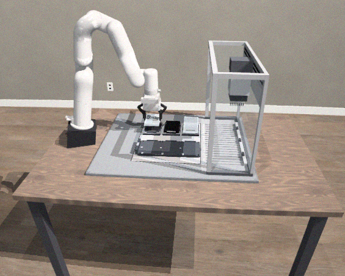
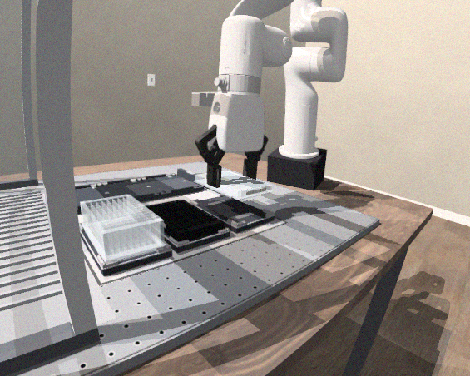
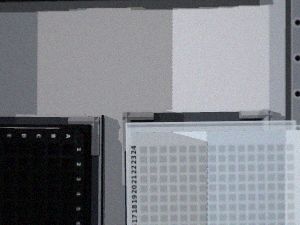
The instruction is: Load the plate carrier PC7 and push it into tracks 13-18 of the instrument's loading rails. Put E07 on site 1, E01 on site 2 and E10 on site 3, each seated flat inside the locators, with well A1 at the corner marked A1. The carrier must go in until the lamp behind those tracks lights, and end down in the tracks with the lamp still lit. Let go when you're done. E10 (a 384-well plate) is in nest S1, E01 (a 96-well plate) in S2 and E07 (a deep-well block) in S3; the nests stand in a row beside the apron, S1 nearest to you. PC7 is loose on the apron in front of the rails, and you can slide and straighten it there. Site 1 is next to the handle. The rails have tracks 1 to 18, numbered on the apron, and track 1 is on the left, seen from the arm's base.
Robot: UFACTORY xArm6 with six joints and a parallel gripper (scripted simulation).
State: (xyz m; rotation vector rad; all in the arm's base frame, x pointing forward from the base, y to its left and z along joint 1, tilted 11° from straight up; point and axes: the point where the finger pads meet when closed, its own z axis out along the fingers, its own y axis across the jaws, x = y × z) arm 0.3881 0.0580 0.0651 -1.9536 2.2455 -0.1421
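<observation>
Right now the nest S1 is 7 cm below my hand. Also, from my hand: black 96-well plate E01: 11 cm ahead, 1 cm to the right, 5 cm below; corner mark: 6 cm ahead, 7 cm to the right, 6 cm below; 384-well plate E10: 1 cm below.
</observation>
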